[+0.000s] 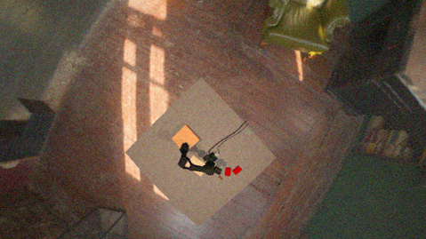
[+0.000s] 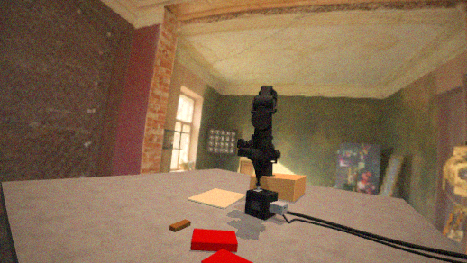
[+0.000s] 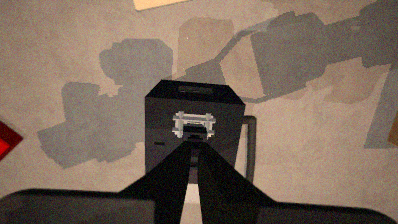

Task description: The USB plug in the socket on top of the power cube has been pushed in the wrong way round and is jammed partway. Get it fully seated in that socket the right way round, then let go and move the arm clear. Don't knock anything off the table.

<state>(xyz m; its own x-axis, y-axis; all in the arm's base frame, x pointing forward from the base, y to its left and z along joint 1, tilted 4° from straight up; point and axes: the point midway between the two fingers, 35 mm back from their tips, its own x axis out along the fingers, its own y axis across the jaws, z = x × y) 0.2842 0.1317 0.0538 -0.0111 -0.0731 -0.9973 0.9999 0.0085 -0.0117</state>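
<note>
The silver-framed socket is 5 cm below my gripper tip. Round my gripper tip: dark USB plug: 2 cm below; then small brown block: 26 cm ahead, 11 cm below, 5 cm to the right; then beige flat sheet: 19 cm to the right, 11 cm below, 2 cm behind.
</note>
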